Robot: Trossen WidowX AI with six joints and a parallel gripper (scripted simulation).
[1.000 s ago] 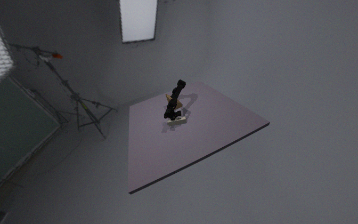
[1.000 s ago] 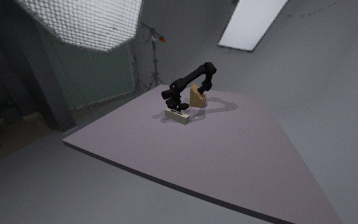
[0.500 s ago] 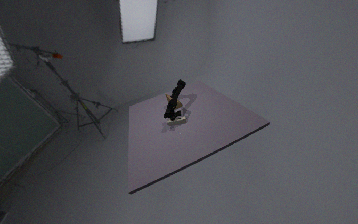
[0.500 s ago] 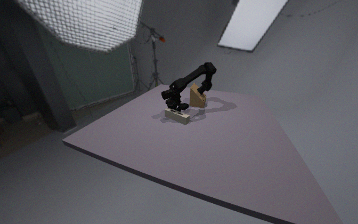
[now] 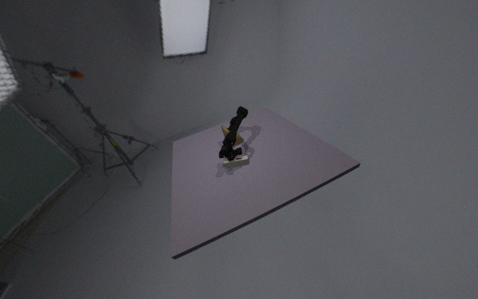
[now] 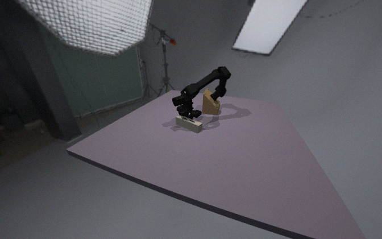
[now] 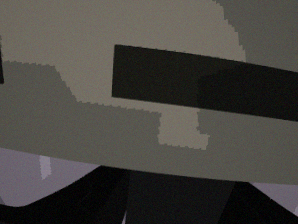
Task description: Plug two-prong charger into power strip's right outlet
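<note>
My gripper tip is 2 cm short of the charger, 1 cm to the left of it and 1 cm below it.
</note>
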